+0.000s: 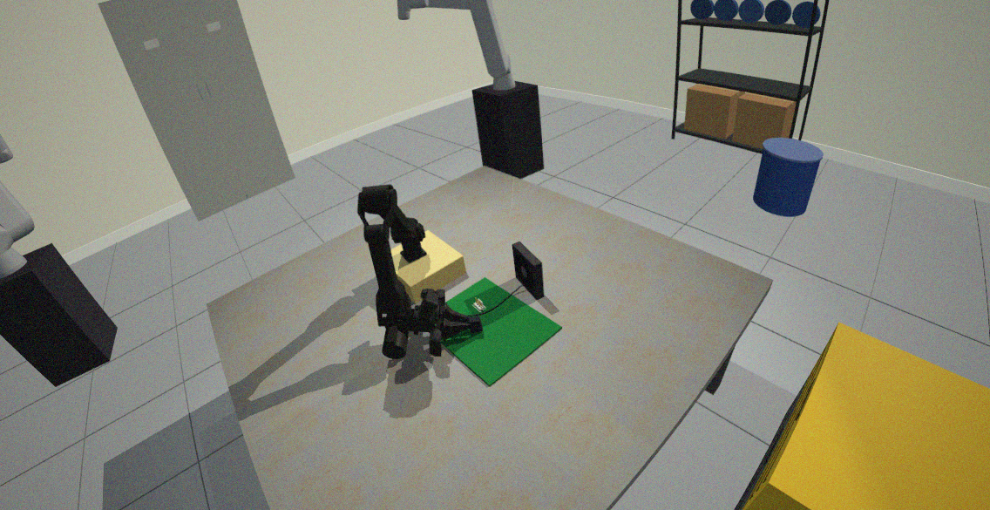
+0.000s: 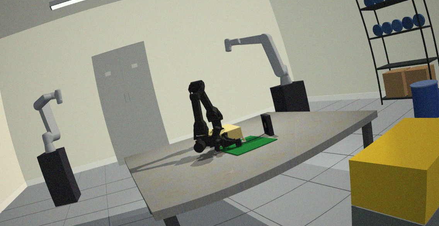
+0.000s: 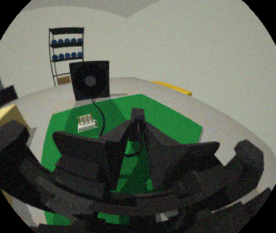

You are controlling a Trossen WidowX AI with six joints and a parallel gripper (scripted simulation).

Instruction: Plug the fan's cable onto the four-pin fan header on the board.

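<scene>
Right now my gripper tip is 1 cm above the dark plug. Round my gripper tip: green board (4 cm to the left, 5 cm below); black fan (4 cm behind, 20 cm to the left, 3 cm above); four-pin fan header (6 cm behind, 6 cm to the left, 3 cm below).
</scene>
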